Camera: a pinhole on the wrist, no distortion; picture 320 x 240 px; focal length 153.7 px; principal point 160.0 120.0 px. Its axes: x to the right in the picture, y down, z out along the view. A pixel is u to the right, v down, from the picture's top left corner.
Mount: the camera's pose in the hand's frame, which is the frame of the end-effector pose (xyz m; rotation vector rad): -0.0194 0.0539 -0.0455 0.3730 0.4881 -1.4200
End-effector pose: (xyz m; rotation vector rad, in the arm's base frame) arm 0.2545 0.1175 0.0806 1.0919 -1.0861 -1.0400
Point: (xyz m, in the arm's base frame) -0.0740 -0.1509 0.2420
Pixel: 62.9 218.2
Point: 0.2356 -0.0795 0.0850
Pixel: outside the picture
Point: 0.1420 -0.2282 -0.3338
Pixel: 295.0 193.9
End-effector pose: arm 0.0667 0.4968 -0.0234 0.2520 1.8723 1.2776
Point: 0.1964 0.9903 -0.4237
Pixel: 140.0 218.5
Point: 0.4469 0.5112 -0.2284
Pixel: 184.9 67.2
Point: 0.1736 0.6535 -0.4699
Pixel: 223.4 189.1
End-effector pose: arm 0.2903 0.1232 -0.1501 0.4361 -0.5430 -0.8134
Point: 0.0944 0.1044 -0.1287
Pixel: 182.4 55.9
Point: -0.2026 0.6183 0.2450
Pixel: outside the picture
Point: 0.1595 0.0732 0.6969
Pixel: outside the picture
